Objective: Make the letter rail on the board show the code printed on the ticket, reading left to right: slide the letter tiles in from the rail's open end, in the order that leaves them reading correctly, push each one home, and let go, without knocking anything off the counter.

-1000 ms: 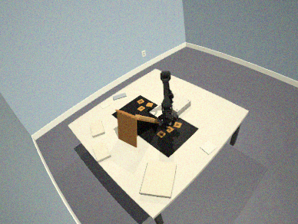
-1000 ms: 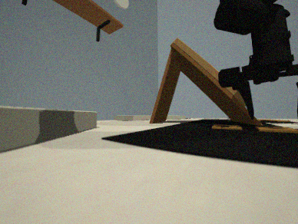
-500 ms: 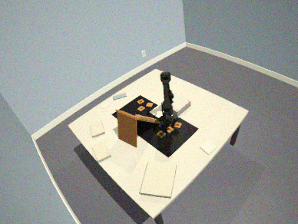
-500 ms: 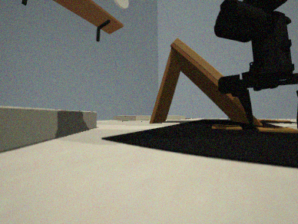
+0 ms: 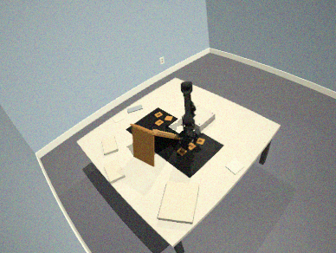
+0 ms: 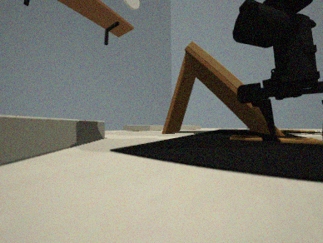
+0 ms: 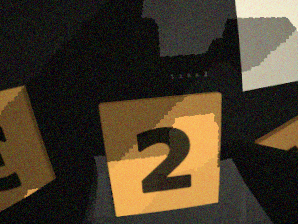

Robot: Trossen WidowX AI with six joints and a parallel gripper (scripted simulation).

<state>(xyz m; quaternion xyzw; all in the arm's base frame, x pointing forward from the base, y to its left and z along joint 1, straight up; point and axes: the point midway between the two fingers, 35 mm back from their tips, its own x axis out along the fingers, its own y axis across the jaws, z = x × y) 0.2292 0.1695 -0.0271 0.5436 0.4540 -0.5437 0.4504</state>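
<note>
The letter tile is right at my gripper tip. Round my gripper tip: grey-blue piece (80 mm behind, 740 mm to the right); then black mat (20 mm behind, 180 mm to the right); then white ticket (70 mm ahead, 220 mm to the right, 80 mm above).
</note>
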